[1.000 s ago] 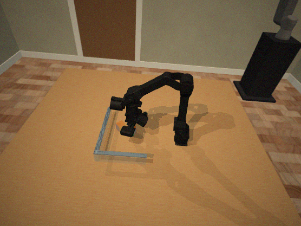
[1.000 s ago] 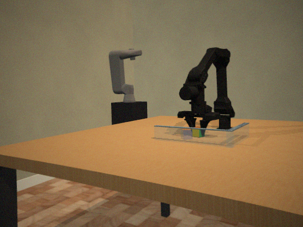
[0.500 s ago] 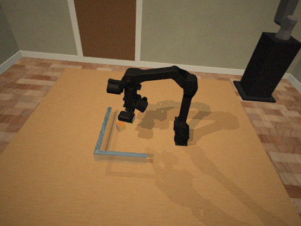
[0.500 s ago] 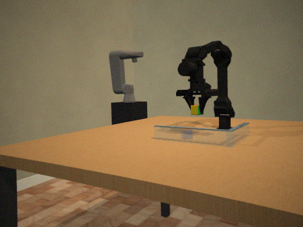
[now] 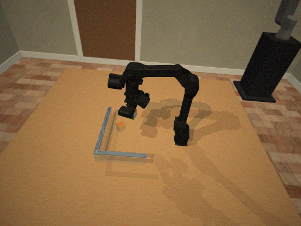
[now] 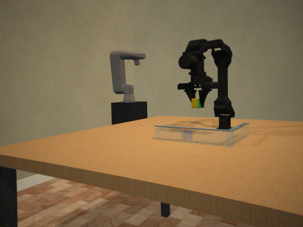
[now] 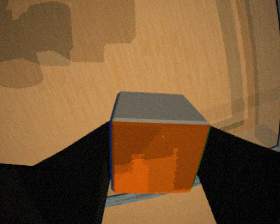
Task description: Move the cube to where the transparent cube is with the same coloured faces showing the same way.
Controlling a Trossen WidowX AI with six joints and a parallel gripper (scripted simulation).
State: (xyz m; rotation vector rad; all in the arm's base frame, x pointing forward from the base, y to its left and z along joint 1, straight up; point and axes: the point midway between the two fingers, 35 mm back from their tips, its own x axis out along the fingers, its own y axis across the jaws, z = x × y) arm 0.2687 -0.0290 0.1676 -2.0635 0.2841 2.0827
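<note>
Right now my hand is 60 mm short of the transparent cube, 30 mm to the left of it and 150 mm above it.
</note>
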